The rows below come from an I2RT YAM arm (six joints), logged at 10 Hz.
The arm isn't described. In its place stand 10 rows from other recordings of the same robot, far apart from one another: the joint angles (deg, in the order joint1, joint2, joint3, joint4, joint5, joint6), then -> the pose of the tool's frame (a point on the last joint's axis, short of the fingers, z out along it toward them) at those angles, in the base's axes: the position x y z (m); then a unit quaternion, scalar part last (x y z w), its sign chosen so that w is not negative.
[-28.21 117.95 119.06 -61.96 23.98 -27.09] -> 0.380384 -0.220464 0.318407 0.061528 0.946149 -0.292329 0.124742
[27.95 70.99 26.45 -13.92 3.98 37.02] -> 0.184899 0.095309 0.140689 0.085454 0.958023 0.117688 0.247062
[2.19 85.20 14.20 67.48 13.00 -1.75] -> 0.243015 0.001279 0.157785 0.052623 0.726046 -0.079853 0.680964
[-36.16 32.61 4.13 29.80 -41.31 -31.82] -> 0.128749 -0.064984 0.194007 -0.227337 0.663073 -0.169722 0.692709
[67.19 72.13 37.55 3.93 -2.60 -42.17] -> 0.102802 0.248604 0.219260 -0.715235 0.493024 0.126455 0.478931
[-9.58 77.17 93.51 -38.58 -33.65 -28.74] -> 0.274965 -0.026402 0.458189 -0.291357 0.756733 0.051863 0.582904
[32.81 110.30 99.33 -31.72 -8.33 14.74] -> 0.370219 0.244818 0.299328 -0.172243 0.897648 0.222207 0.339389
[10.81 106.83 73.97 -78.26 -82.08 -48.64] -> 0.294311 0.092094 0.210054 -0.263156 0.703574 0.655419 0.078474
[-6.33 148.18 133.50 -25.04 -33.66 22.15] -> 0.574903 -0.043921 0.182425 0.093921 0.870130 0.315573 0.366696
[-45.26 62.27 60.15 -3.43 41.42 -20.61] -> 0.155325 -0.190201 0.388338 0.380036 0.625967 -0.561558 0.385214
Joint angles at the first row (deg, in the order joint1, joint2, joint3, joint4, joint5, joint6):
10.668, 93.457, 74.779, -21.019, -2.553, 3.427
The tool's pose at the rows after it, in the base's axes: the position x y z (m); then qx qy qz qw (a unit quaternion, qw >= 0):
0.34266 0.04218 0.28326 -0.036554 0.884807 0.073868 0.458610
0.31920 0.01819 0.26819 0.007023 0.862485 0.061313 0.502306
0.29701 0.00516 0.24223 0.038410 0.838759 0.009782 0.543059
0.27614 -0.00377 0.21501 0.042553 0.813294 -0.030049 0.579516
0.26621 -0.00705 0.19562 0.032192 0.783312 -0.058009 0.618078
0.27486 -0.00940 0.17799 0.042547 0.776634 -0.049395 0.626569
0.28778 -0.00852 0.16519 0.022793 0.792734 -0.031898 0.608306
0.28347 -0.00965 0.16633 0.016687 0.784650 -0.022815 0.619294
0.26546 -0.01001 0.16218 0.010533 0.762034 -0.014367 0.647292
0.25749 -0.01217 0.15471 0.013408 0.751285 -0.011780 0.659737
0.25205 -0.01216 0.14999 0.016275 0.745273 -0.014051 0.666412
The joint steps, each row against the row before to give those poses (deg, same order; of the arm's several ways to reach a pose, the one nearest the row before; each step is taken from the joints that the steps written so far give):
-4.067, -6.720, -8.956, 7.192, -1.489, 0.559
-3.687, -6.028, -10.847, 10.313, 0.918, 1.692
-1.602, -4.067, -11.345, 12.294, 5.771, -0.833
-1.377, -2.181, -10.551, 13.450, 2.927, -2.886
-0.528, 1.559, -6.976, 14.334, 1.358, -3.327
-0.544, 6.496, -1.014, 8.667, -0.571, 1.368
-0.158, 5.167, 2.057, 0.335, -3.121, -0.489
-0.463, -0.728, -1.253, 2.081, -1.713, -0.038
-0.416, -1.354, -5.345, 8.104, -1.636, 0.029
-0.637, 1.543, -2.836, 6.255, -0.650, 0.399
-0.001, 1.077, -1.799, 3.905, 0.409, 0.103

